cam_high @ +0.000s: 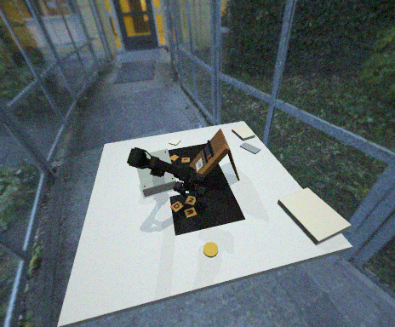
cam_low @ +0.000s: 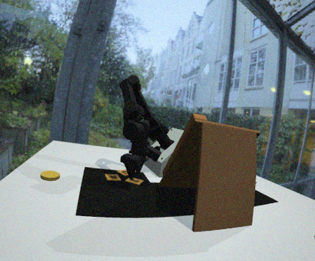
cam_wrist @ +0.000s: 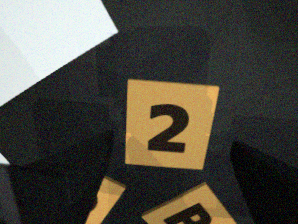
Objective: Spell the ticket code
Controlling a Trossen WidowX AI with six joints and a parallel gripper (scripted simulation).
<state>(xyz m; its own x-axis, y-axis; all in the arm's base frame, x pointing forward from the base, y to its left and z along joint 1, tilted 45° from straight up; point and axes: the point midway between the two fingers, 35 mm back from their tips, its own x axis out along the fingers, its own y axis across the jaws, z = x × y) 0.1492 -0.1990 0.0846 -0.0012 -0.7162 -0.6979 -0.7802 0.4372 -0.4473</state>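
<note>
Now: the orange tile marked 2 2 cm below my gripper tip. From my gripper tip the other things lie so: black mat: 5 cm ahead, 18 cm to the left, 2 cm below; then white ticket: 13 cm ahead, 21 cm to the left, 6 cm above; then tile r: 3 cm behind, 8 cm to the right, 2 cm below.
</note>
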